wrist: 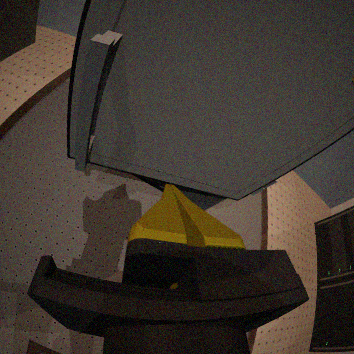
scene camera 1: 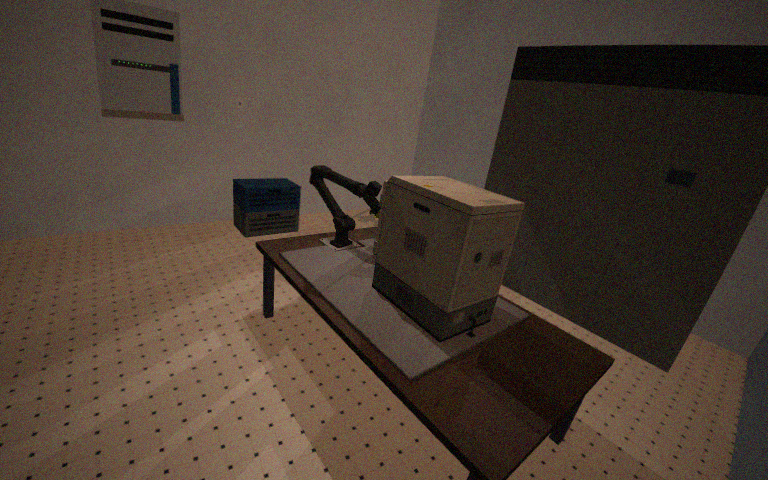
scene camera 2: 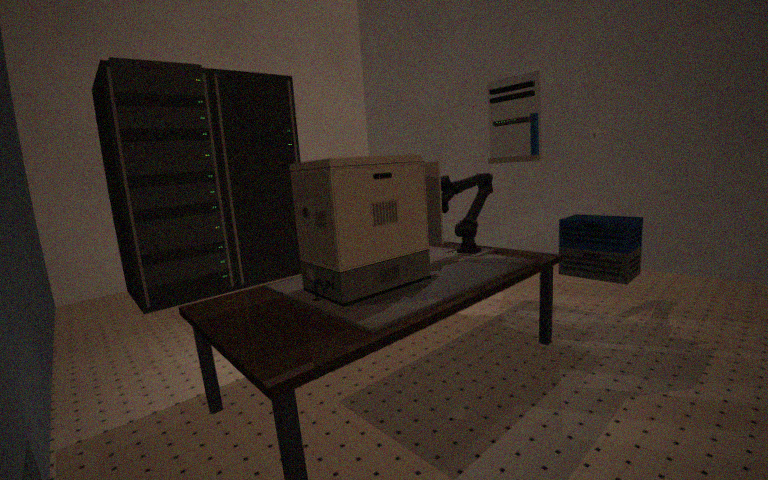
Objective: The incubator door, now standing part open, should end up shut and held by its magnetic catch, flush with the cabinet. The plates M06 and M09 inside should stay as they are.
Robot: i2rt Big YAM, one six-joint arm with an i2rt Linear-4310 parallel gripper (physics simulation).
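Pixels of known places: gripper, fingertip midpoint: [wrist: 167,190]; arm's base, link origin: [scene camera 1: 341,243] [scene camera 2: 468,251].
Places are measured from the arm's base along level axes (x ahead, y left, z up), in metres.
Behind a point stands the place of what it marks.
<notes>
The beige incubator cabinet [scene camera 1: 421,271] @(z 0.229, x 0.783, y -0.280 m) [scene camera 2: 379,226] @(z 0.278, x 0.815, y 0.041 m) stands on the table with its back and one side towards the scene cameras. Its door [scene camera 2: 433,198] @(z 0.352, x 0.456, y 0.069 m) [wrist: 215,95] @(z 0.312, x 0.447, y -0.032 m) stands part open, showing as a strip beyond the cabinet's front edge in scene camera 2. In the wrist view the door's grey outer face fills the upper part, with a long upright handle [wrist: 95,100] @(z 0.288, x 0.401, y 0.058 m) near its left edge. My gripper [scene camera 1: 377,215] @(z 0.266, x 0.364, y -0.017 m) [wrist: 167,190] @(z 0.266, x 0.364, y -0.017 m) is shut and empty. Its yellow fingertips are at the door's lower edge in the wrist view; contact cannot be told. Plates M06 and M09 are hidden.
The cabinet rests on a grey mat [scene camera 1: 317,277] @(z 0.001, x 0.276, y -0.389 m) [scene camera 2: 481,268] @(z 0.001, x 0.309, y 0.226 m) on the brown table [scene camera 1: 498,407] @(z -0.012, x 1.252, y -0.420 m) [scene camera 2: 266,333] @(z -0.012, x 1.302, y -0.073 m). The arm's base [scene camera 1: 340,243] @(z 0.019, x 0.030, y -0.032 m) [scene camera 2: 468,247] @(z 0.033, x 0.038, y 0.018 m) stands at the table's far end. Stacked crates [scene camera 1: 266,206] [scene camera 2: 600,249] stand on the floor beyond it. Dark racks [scene camera 2: 210,169] stand behind.
</notes>
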